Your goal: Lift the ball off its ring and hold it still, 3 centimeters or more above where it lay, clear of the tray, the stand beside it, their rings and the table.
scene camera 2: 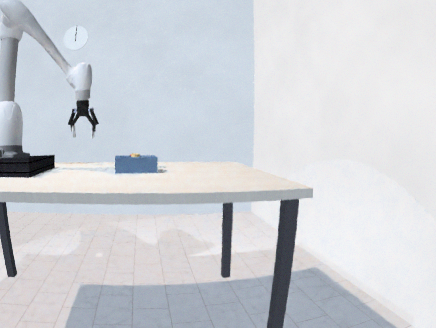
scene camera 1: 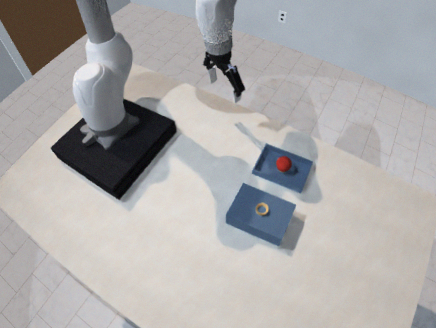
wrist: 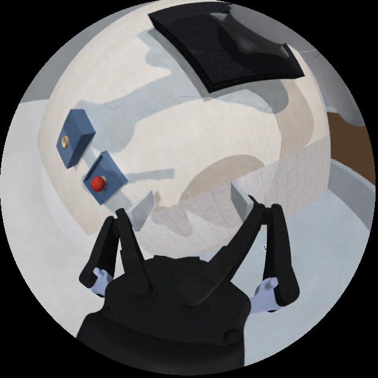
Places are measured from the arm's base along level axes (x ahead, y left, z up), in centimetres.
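Where they show: gripper, fingertip midpoint: (scene camera 2: 83, 137) (scene camera 1: 225, 90); arm's base, origin of the base link: (scene camera 2: 7, 157) (scene camera 1: 109, 126).
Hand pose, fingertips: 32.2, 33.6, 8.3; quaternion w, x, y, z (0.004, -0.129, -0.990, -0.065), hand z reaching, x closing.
Each offset is from my fingertips to the top centre of the thing, as dx, dy, dz. "*": to the spot under its first point. Level surfaces: height alone.
A red ball {+31.7, -9.3, -8.4} (scene camera 1: 283, 163) (wrist: 98, 184) rests in the shallow blue tray {* +22.6, -9.6, -12.3} (scene camera 1: 261, 154) (wrist: 116, 165). Its ring (wrist: 104, 179) shows partly beside it in the wrist view and is mostly hidden under the ball. The blue stand (scene camera 1: 256, 226) (scene camera 2: 136, 164) (wrist: 82, 137) beside the tray bears an orange ring {* +34.9, -30.1, -8.4} (scene camera 1: 262, 209) (scene camera 2: 135, 155) (wrist: 65, 141) with nothing on it. The ball and tray do not show in scene camera 2. My gripper (scene camera 1: 224, 87) (scene camera 2: 83, 134) (wrist: 190, 194) is open and empty, high above table height, off to the arm's side of the tray and well apart from the ball.
The arm's base stands on a black block (scene camera 1: 117, 155) (scene camera 2: 27, 166) (wrist: 220, 55) on the pale table {dz -15.1} (scene camera 1: 165, 250) (scene camera 2: 200, 182) (wrist: 190, 135). The stand is taller than the tray, with a narrow gap between them. The tray lies near the table's far edge in scene camera 1.
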